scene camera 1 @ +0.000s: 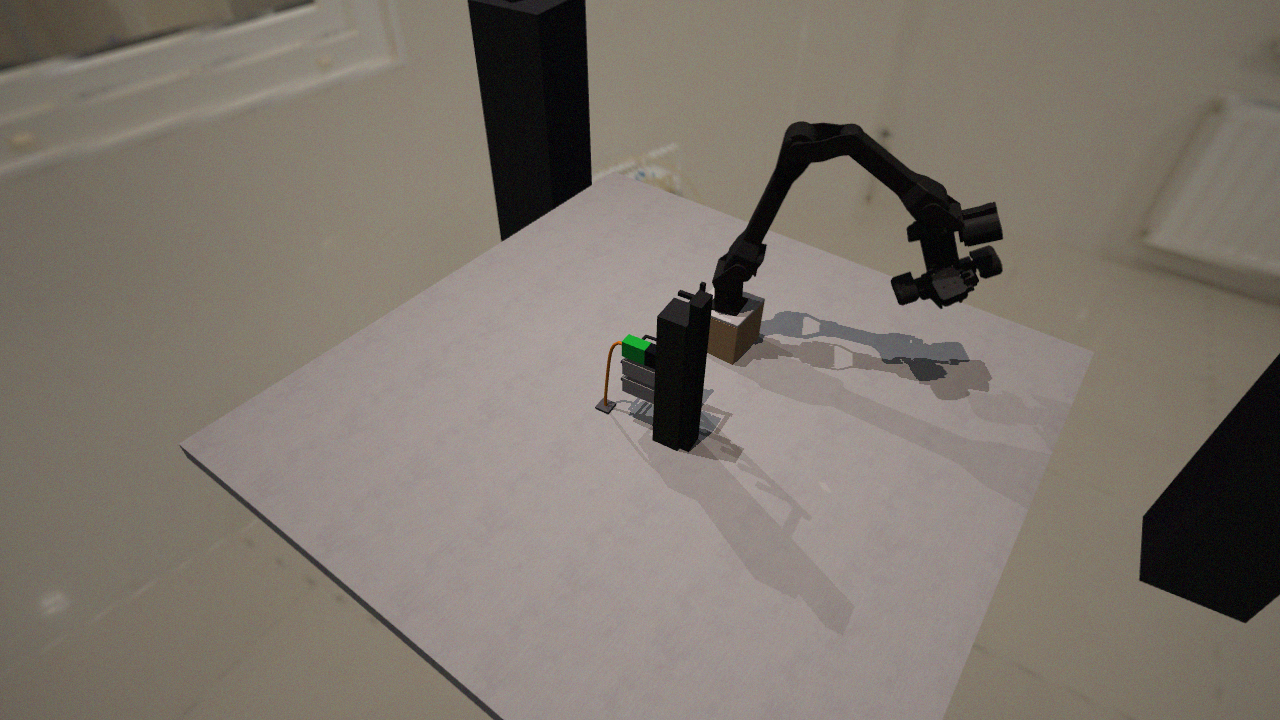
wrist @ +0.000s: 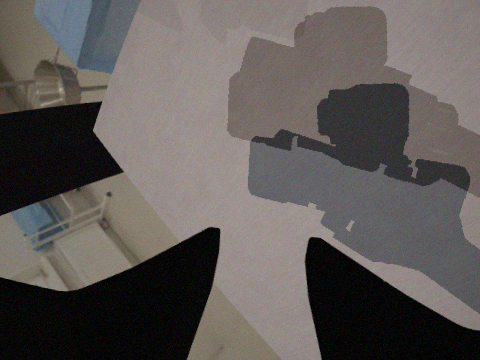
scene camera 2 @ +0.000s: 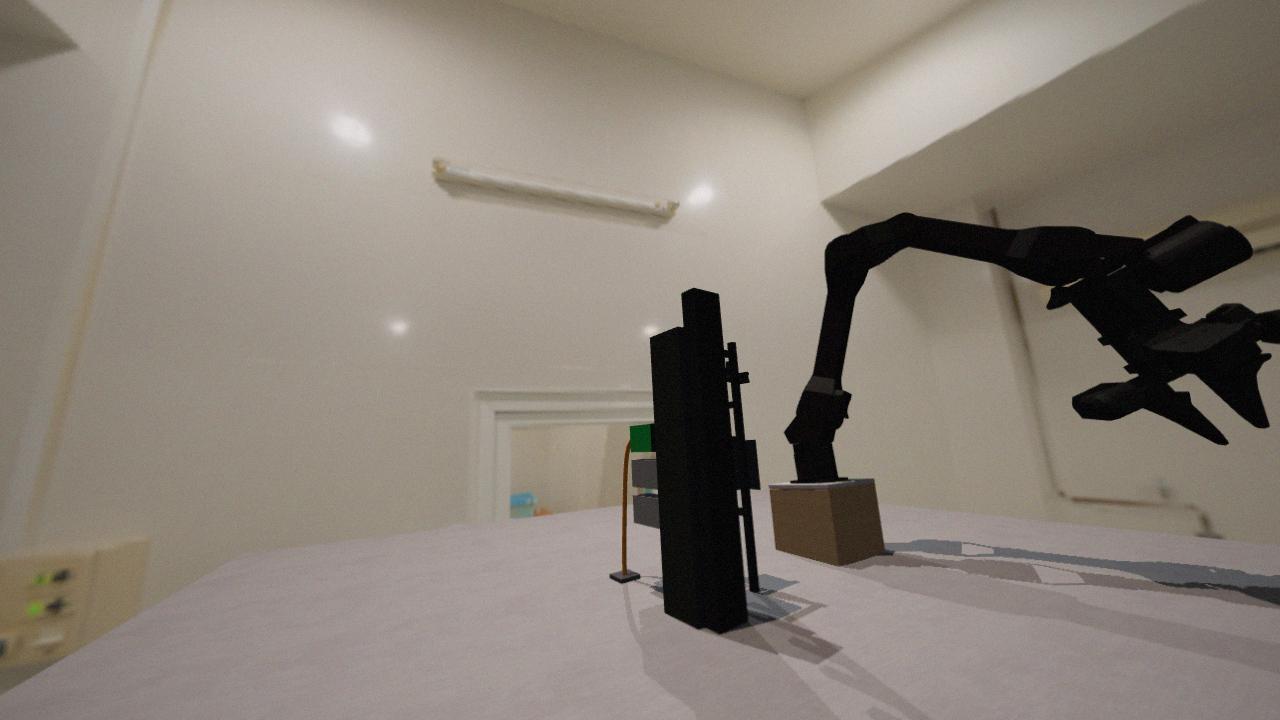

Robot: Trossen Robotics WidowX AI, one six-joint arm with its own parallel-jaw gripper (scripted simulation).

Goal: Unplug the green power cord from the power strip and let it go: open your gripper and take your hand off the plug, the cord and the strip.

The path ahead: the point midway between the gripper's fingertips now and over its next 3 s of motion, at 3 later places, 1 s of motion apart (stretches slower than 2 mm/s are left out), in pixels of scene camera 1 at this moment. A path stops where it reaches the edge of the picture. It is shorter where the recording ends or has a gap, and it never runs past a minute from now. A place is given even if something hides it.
My gripper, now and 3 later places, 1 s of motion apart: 950,304; 914,359; 681,366; 612,333
